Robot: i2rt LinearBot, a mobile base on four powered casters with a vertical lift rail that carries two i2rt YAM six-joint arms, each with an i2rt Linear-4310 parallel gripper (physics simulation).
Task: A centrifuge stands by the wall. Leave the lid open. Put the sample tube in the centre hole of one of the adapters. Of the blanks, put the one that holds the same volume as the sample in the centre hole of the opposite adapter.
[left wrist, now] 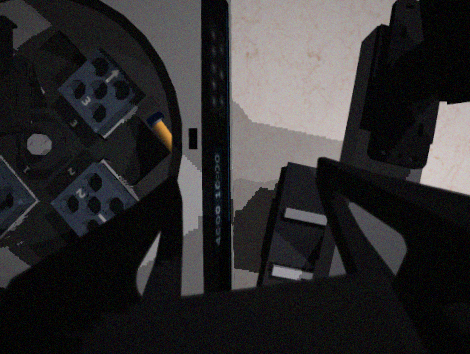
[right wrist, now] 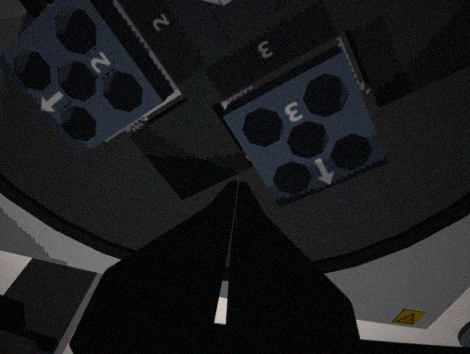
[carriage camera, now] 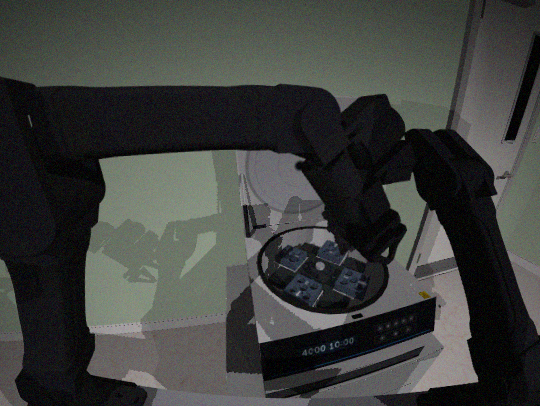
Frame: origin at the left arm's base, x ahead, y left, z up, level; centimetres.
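Seen in the pictures: left gripper, fingertip midpoint: (left wrist: 248, 178) (carriage camera: 375, 250); right gripper, fingertip midpoint: (left wrist: 41, 105) (right wrist: 236, 193) (carriage camera: 341, 254); left arm's base, link origin: (carriage camera: 86, 405); right arm's base, link origin: (left wrist: 407, 83).
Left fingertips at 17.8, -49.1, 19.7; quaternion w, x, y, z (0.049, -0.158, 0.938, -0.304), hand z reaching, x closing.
Pixels of each thing's top centre, then the offset from my left fingertips to it, as dx, dy, dz.
- adapter 3, top centre: (right wrist: 309, 143) (left wrist: 98, 88) (carriage camera: 353, 279) +23.7, -9.1, -30.7
- orange tube with a dark blue cap, top centre: (left wrist: 168, 139) +13.9, -4.6, -42.0
The centrifuge (carriage camera: 325, 352) (left wrist: 191, 167) (right wrist: 385, 285) has its lid (carriage camera: 280, 182) open against the wall. Several blue five-hole adapters sit in its rotor, among them adapter 2 (left wrist: 105, 193) (right wrist: 100, 111) and adapter 3 (left wrist: 113, 103) (right wrist: 350, 121); their holes look dark. An orange tube with a dark blue cap (left wrist: 161, 131) leans low at the bowl's front wall, partly hidden by the rim; its marking cannot be read. My left gripper (left wrist: 248, 178) is open and empty, above the front panel. My right gripper (right wrist: 236, 193) is shut on nothing, above the bowl between adapters 2 and 3. Arms cover the bowl's right side in the carriage view.
My two arms cross close together above the bowl. The bowl rim (left wrist: 175, 100) (right wrist: 117, 250) stands around the rotor. A dark block with pale bars (left wrist: 300, 242) shows beyond the front panel. A door (carriage camera: 487, 95) stands at the right of the carriage view.
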